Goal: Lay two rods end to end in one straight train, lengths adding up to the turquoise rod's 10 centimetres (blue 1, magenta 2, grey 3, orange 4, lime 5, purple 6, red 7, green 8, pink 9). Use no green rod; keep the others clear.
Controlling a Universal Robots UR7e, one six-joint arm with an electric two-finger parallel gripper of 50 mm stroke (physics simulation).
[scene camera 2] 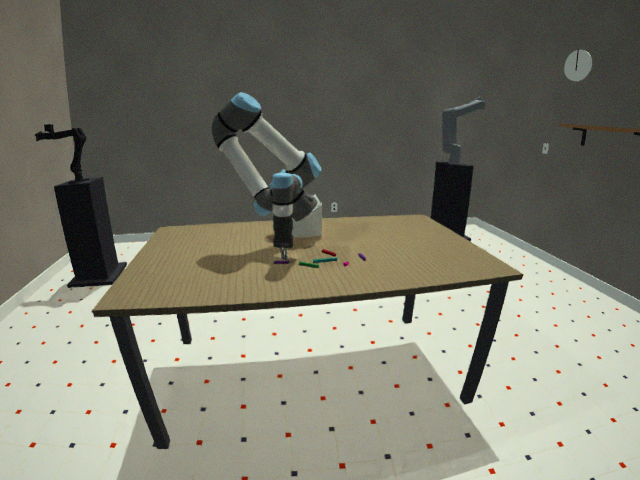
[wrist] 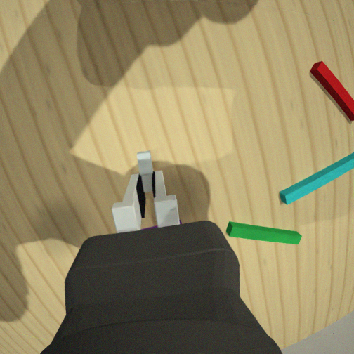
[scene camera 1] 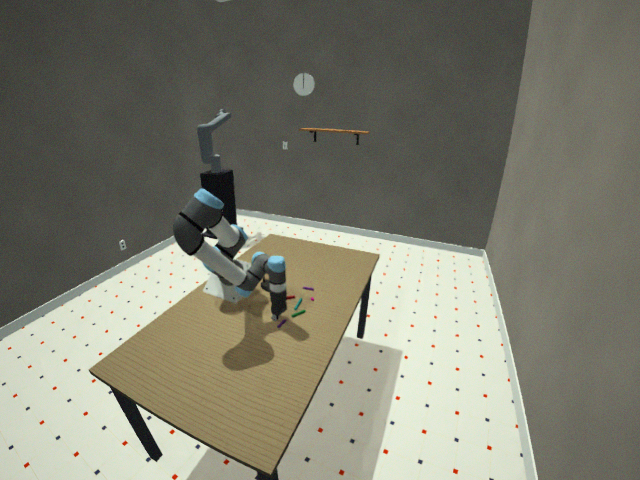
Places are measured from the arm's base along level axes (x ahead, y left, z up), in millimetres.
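Pixels of known places: gripper, between the fingertips: [scene camera 2: 284,258] [scene camera 1: 275,319]; arm's base, origin of its link: [scene camera 2: 306,210].
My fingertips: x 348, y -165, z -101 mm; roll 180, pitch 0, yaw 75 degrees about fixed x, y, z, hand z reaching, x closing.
Observation:
For each thing: its top centre in the pictures, then the offset to it from my fingertips. Level surfaces: height alone.
- turquoise rod, centre of its top: [scene camera 2: 325,259] [scene camera 1: 298,303] dy +156, dx +58, dz +7 mm
- red rod, centre of its top: [scene camera 2: 328,251] [scene camera 1: 288,296] dy +190, dx -14, dz +7 mm
- magenta rod, centre of its top: [scene camera 2: 346,262] [scene camera 1: 312,298] dy +225, dx +112, dz +7 mm
- green rod, centre of its top: [scene camera 2: 308,263] [scene camera 1: 298,312] dy +81, dx +88, dz +7 mm
- wooden table, height of its surface: dz -3 mm
My gripper [scene camera 1: 276,317] [scene camera 2: 284,255] [wrist: 148,185] is shut on the grey rod [wrist: 144,163], low over the table; part of the rod sticks out past the fingertips. A purple rod [scene camera 1: 281,323] [scene camera 2: 281,262] [wrist: 162,227] lies close beside the fingers, mostly hidden behind the gripper body in the wrist view. The turquoise rod [scene camera 1: 298,303] [scene camera 2: 325,260] [wrist: 320,178] lies to the right in the wrist view. A red rod [scene camera 1: 290,297] [scene camera 2: 328,252] [wrist: 334,91] lies beyond it. A magenta rod [scene camera 1: 312,299] [scene camera 2: 345,264] and another purple rod [scene camera 1: 308,288] [scene camera 2: 362,256] lie farther off.
A green rod [scene camera 1: 298,313] [scene camera 2: 308,265] [wrist: 264,233] lies between the near purple rod and the turquoise rod. All the loose rods lie apart on the wooden table [scene camera 1: 206,392] [scene camera 2: 413,242]. The arm's shadow falls across the table around the gripper.

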